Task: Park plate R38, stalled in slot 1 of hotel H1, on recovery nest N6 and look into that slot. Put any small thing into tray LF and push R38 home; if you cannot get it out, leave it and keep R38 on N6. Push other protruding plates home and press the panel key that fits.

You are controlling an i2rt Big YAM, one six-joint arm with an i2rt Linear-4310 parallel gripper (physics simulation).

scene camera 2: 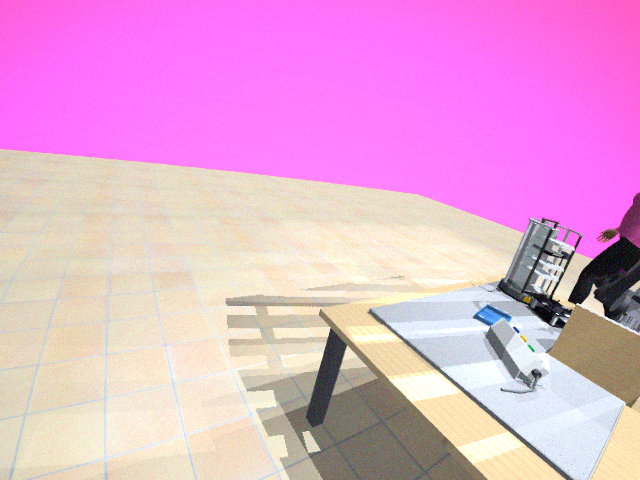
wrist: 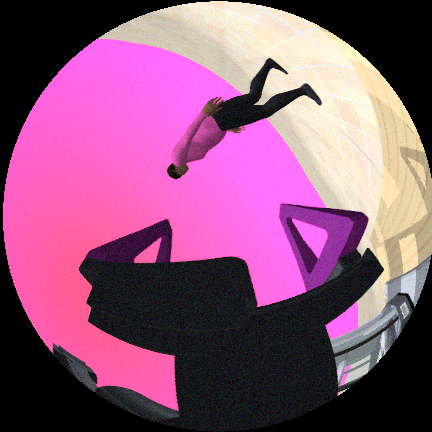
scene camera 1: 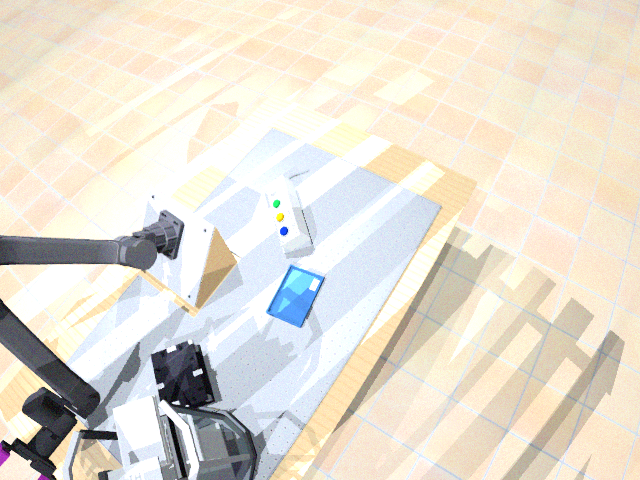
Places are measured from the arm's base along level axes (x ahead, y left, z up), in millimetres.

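Pixels of known places: gripper, between the fingertips: [scene camera 2: 612,274] [wrist: 225,217]; arm's base, origin of its link: [scene camera 2: 617,339] [scene camera 1: 170,234].
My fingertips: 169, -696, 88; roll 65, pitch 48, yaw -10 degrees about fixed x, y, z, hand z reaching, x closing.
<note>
Ahead of a thing's pixels: the offset from my fingertips to its top centre, as dx, dy, dz.
My gripper [scene camera 1: 23,465] [wrist: 225,217] has purple fingers, wide open and empty. It is at the lower left in the first scene view, left of the hotel. The hotel [scene camera 1: 135,423] [scene camera 2: 521,253] is a tall grey rack holding several pale plates and a dark one; slot numbers and plate R38 cannot be made out. A black nest fixture {+82, +416, -148} [scene camera 1: 180,374] with white pads lies beside it, its surface bare of any plate; its label is unreadable. The blue tray {+189, +775, -206} [scene camera 1: 294,310] [scene camera 2: 491,316] shows no object inside. The white key panel {+23, +967, -140} [scene camera 1: 298,227] [scene camera 2: 509,351] has green {-10, +966, -149} [scene camera 1: 276,203], yellow {+28, +934, -149} [scene camera 1: 279,217] and blue {+67, +902, -149} [scene camera 1: 283,230] keys.
A slanted white board [scene camera 1: 199,248] with wooden sides carries the arm's mounting flange and stands between panel and nest fixture. A cable leaves the panel's end. A person [scene camera 2: 629,222] [wrist: 200,140] in a pink top stands beyond the table. Part of the grey rack shows at the wrist view's lower right.
</note>
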